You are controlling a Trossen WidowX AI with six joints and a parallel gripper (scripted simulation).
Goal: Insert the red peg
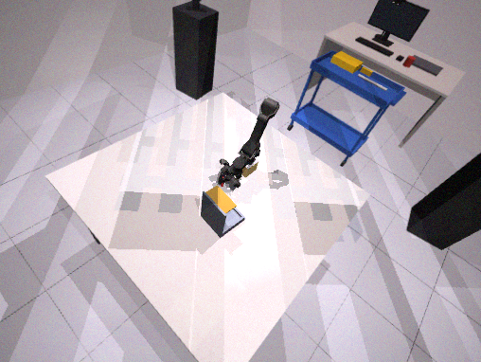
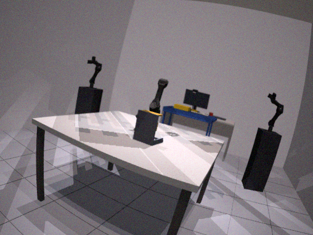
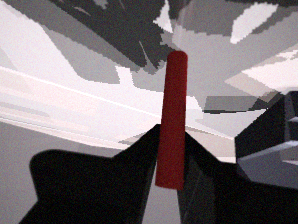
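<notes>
The grey back wall is 22 cm ahead of my gripper tip, 12 cm to the left of it and 7 cm above it. The rest, counted from my gripper tip: roof (18 cm ahead, 13 cm to the left, 16 cm above); red peg (2 cm behind, 1 cm to the left, 1 cm below).
</notes>
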